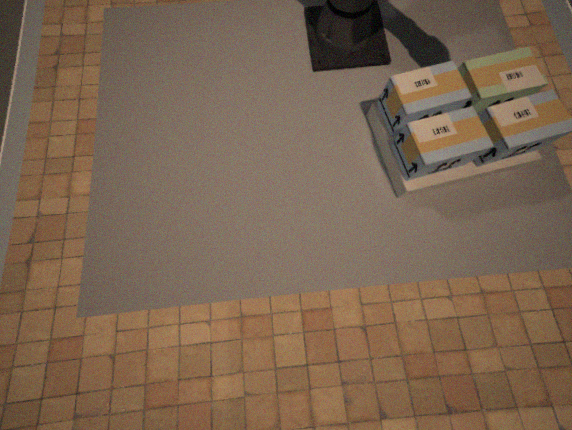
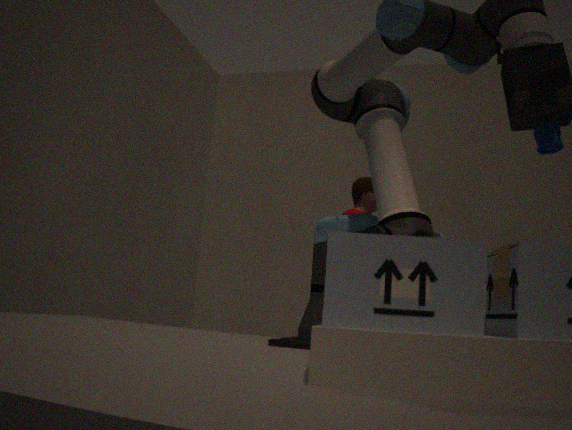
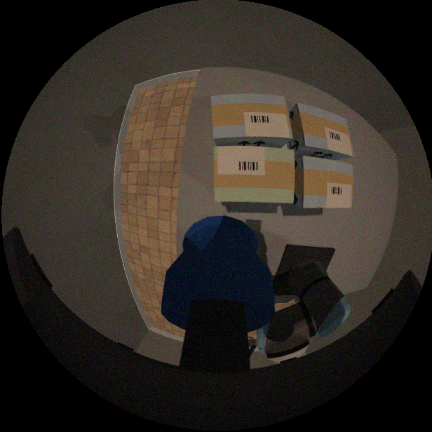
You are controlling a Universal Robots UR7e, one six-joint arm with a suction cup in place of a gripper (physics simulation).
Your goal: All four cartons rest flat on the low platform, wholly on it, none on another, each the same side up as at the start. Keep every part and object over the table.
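Places are measured from the arm's base along level axes (x ahead, y left, z up), in millimetres.
Pixels of known places: hand at its tool point: (image 2: 550,148); arm's base at its link origin: (image 1: 342,32).
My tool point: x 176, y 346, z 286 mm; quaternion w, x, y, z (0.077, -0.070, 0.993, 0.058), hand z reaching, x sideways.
Observation:
For each thing: its middle in the pictures, then the offset to it from my tool point. Level surfaces: height alone.
- low platform at the middle of its body: (image 2: 471,357) (image 1: 446,135) dx +147, dy -89, dz -272 mm
- green-edged carton at the middle of its body: (image 1: 489,87) dx +63, dy -27, dz -206 mm
- grey table at its surface level: dz -297 mm
Four cartons stand flat in two rows on the low platform (image 1: 435,179) (image 2: 430,360), none on another. The green-edged carton (image 1: 505,75) (image 3: 254,185) and a blue one (image 1: 457,82) (image 3: 320,181) are on the robot's side. Two blue cartons, one front left (image 1: 450,147) (image 2: 350,285) (image 3: 320,127) and one front right (image 1: 550,112) (image 2: 545,290) (image 3: 230,114), are on the far side. Labels face up; the front left carton's arrows point up. The platform's right end is hard to judge. My blue suction cup (image 2: 548,142) (image 3: 220,235) hangs above carton height, open and holding nothing.
The robot's dark base plate (image 1: 350,57) (image 3: 320,255) stands on the grey table (image 1: 225,175) beside the cartons. Narrow gaps separate the cartons. A person (image 2: 364,192) is partly hidden behind the arm. The tiled floor (image 1: 300,370) lies beyond the table edge.

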